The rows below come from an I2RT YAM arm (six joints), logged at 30 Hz.
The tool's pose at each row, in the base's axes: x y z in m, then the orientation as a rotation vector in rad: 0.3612 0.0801 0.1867 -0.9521 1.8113 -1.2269; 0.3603 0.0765 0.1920 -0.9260 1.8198 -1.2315; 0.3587 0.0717 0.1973 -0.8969 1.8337 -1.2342; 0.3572 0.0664 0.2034 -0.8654 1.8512 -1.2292; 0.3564 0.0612 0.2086 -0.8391 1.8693 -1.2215; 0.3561 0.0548 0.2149 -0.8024 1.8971 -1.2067; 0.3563 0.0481 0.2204 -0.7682 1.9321 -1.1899; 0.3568 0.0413 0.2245 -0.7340 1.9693 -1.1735; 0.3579 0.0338 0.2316 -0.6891 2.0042 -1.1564; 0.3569 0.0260 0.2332 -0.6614 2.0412 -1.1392; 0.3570 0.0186 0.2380 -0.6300 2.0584 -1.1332; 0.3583 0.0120 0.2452 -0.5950 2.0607 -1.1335; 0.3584 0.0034 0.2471 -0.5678 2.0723 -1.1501
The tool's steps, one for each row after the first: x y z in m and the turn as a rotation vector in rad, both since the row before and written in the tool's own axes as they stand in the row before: 0.0027 -0.0058 -0.0008 0.0073 0.0127 0.0160; 0.0040 -0.0061 -0.0008 0.0044 0.0161 0.0189; 0.0041 -0.0071 -0.0006 -0.0001 0.0151 0.0240; 0.0037 -0.0064 0.0002 -0.0037 0.0134 0.0215; 0.0040 -0.0080 0.0009 -0.0086 0.0188 0.0315; 0.0039 -0.0075 0.0017 -0.0147 0.0232 0.0299; 0.0040 -0.0065 0.0024 -0.0159 0.0256 0.0291; 0.0030 -0.0097 0.0022 -0.0115 0.0260 0.0364; 0.0058 -0.0049 0.0026 -0.0186 0.0252 0.0237; 0.0036 -0.0078 0.0021 -0.0017 0.0161 0.0229; 0.0013 -0.0096 0.0017 0.0101 0.0083 0.0241; 0.0050 -0.0060 0.0040 0.0116 0.0222 0.0104
